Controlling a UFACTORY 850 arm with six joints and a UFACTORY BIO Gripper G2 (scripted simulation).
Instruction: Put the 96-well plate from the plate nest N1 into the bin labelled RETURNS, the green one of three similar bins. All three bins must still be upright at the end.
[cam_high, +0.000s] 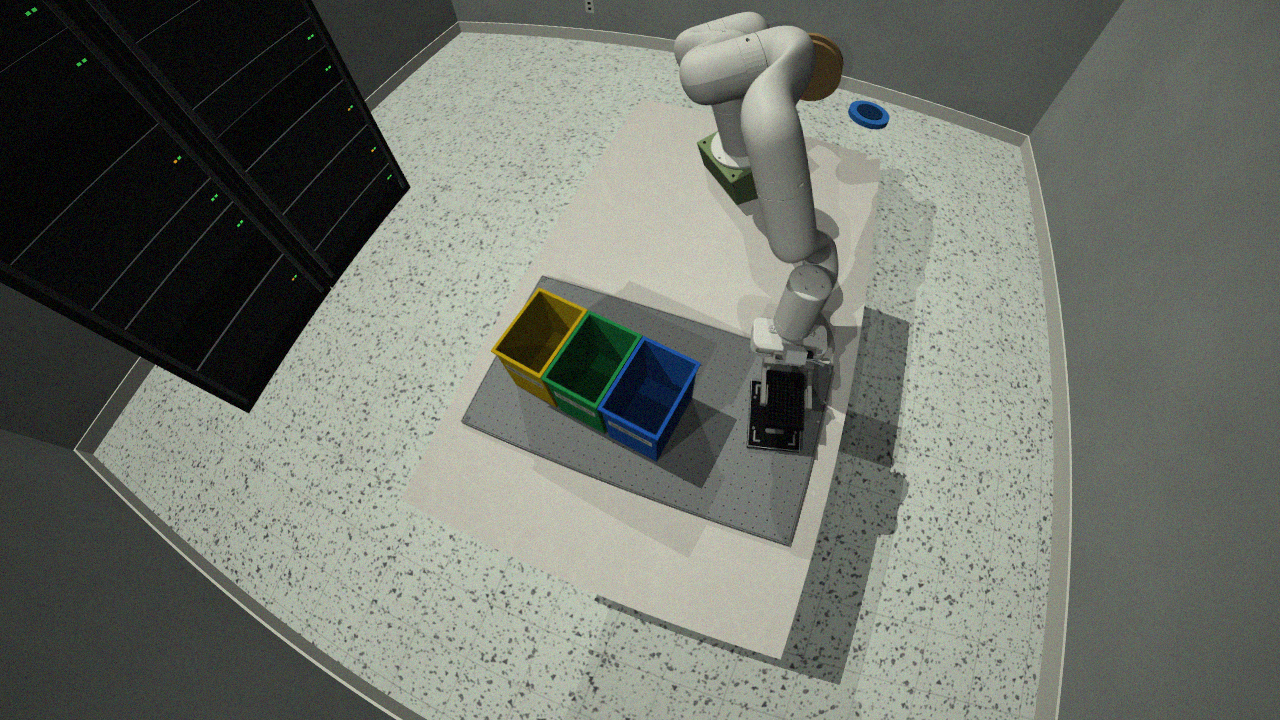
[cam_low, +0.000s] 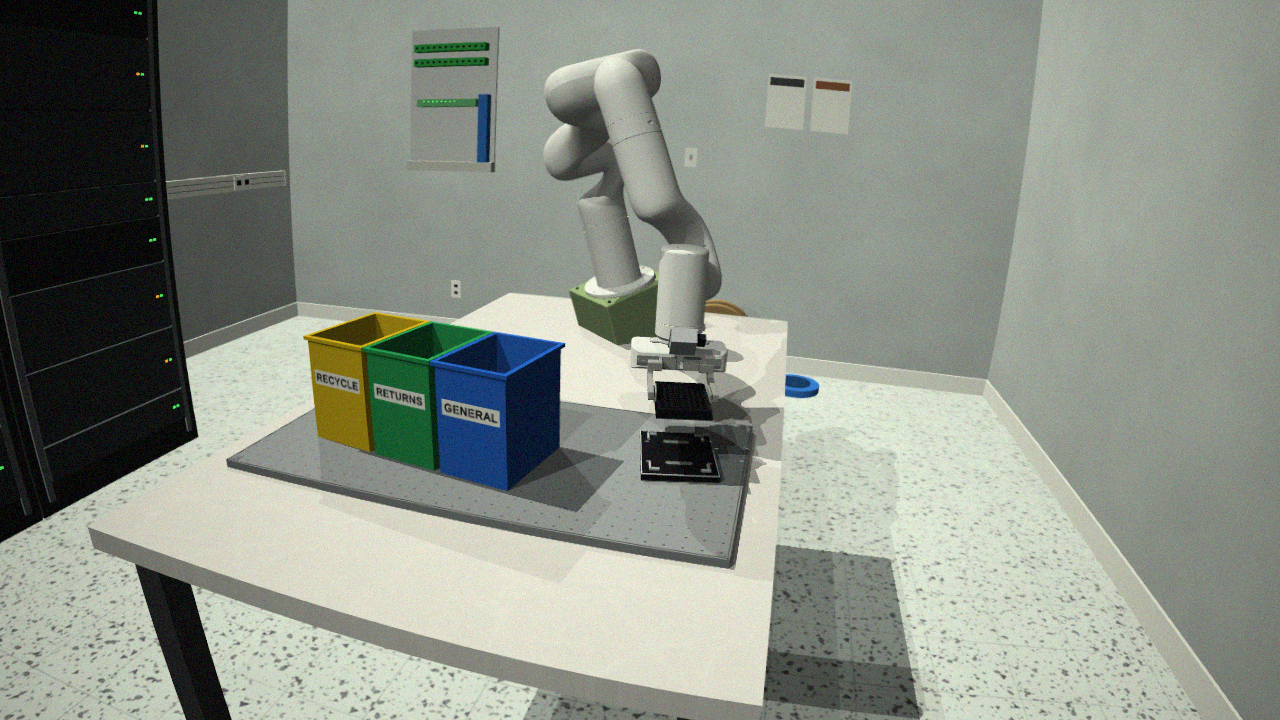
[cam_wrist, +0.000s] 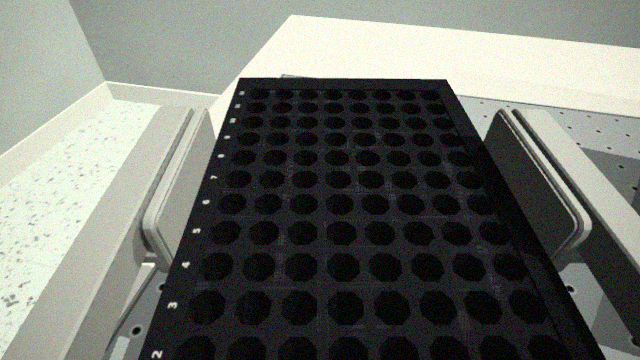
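Right now the green returns bin is 3 cm ahead of my hand, 40 cm to the right of it and 2 cm below it. Also, from my hand: black plate nest N1: 11 cm below; then blue general bin: 6 cm ahead, 28 cm to the right, 2 cm below; then black 96-well plate: 1 cm below.
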